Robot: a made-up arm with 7 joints.
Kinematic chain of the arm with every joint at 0, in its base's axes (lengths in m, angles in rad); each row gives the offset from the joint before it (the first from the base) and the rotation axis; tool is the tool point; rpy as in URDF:
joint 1: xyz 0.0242 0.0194 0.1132 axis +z
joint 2: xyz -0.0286 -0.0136 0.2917 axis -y
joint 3: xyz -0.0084 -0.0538 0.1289 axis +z
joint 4: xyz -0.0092 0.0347 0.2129 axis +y
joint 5: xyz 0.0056 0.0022 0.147 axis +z
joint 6: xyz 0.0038 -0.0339 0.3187 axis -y
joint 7: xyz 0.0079 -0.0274 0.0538 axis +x
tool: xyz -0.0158 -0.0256 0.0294 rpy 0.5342 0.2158 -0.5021
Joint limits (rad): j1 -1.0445..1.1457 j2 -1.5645..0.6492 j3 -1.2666..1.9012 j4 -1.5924..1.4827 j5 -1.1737..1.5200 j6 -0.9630..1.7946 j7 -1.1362..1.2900
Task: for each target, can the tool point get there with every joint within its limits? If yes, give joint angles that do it. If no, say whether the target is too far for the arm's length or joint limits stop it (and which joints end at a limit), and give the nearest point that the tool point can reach.
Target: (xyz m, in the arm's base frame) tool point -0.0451 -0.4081 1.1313
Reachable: yes | joints -0.5486 -0.0368 -0.9534 0.7299 0.2342 -0.0160 0.1074
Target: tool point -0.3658 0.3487 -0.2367
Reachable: no: joint limits stop it (at a limit: joint 1, joint 2, joint 4, joint 5) | nearest point -0.1268 0.3930 -0.0033 | short by 0.337 m
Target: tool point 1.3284 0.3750 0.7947
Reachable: no: too far | nearest point 0.8468 0.2437 0.6538 | short by 0.519 m
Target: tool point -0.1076 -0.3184 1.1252
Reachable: yes | joints -0.5834 -0.0865 1.5039 -0.7004 0.7535 1.3242 0.8956
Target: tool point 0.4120 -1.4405 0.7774
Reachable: no: too far | nearest point 0.2483 -0.8122 0.6206 | short by 0.668 m
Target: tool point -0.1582 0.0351 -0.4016
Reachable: no: joint limits stop it (at a limit: joint 1, joint 2, joint 4) | nearest point 0.0546 0.2914 -0.1004 | short by 0.449 m
